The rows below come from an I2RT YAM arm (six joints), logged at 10 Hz.
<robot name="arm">
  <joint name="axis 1" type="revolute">
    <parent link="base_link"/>
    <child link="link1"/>
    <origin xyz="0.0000 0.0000 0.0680"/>
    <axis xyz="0 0 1"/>
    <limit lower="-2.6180" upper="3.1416"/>
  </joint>
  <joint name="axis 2" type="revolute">
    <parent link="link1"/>
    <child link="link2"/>
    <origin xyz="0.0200 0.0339 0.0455" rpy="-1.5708 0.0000 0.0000"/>
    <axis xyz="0 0 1"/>
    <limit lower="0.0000" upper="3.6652"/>
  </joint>
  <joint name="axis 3" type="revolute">
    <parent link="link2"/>
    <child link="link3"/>
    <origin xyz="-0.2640 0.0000 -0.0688" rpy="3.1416 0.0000 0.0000"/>
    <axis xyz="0 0 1"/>
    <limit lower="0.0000" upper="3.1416"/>
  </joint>
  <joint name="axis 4" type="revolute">
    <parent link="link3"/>
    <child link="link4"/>
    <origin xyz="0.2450 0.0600 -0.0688"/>
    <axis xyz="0 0 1"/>
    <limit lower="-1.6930" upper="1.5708"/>
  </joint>
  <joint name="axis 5" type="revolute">
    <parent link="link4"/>
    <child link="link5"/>
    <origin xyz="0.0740 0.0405 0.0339" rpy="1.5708 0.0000 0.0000"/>
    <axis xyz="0 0 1"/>
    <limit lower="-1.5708" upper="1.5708"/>
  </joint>
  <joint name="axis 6" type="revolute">
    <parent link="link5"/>
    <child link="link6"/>
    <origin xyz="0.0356 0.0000 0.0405" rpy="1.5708 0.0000 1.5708"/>
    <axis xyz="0 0 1"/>
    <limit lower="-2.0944" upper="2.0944"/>
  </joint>
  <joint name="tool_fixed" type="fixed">
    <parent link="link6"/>
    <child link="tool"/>
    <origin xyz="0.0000 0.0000 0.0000" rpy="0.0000 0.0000 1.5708"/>
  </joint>
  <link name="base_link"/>
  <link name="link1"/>
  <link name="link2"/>
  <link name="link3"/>
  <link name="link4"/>
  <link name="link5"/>
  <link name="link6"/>
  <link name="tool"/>
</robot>
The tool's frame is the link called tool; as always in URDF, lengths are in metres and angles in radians.
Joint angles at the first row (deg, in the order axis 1, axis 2, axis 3, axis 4, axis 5, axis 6):
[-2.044, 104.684, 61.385, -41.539, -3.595, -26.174]
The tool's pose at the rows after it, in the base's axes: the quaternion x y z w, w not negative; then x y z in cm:
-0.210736 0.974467 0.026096 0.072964 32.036 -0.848 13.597
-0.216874 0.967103 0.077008 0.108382 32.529 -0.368 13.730
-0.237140 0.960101 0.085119 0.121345 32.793 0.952 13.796
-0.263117 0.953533 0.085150 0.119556 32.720 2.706 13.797
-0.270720 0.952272 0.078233 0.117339 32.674 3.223 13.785
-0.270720 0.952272 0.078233 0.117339 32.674 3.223 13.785
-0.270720 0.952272 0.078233 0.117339 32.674 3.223 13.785
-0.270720 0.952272 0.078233 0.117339 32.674 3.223 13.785
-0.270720 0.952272 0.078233 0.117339 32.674 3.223 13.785
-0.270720 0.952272 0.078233 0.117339 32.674 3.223 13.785
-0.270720 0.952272 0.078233 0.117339 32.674 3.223 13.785
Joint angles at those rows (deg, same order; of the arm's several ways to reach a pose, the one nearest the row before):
[-2.065, 104.683, 61.385, -39.310, -4.951, -26.152]
[-1.913, 104.685, 61.386, -36.731, -11.639, -26.174]
[0.295, 104.684, 61.385, -35.244, -12.710, -26.174]
[3.398, 104.684, 61.386, -35.114, -12.360, -26.196]
[4.404, 104.683, 61.385, -35.114, -11.420, -26.174]
[4.404, 104.683, 61.385, -35.114, -11.420, -26.174]
[4.404, 104.683, 61.385, -35.114, -11.420, -26.174]
[4.404, 104.683, 61.385, -35.114, -11.420, -26.174]
[4.404, 104.683, 61.385, -35.114, -11.420, -26.174]
[4.404, 104.683, 61.385, -35.114, -11.420, -26.174]
[4.404, 104.683, 61.385, -35.114, -11.420, -26.174]

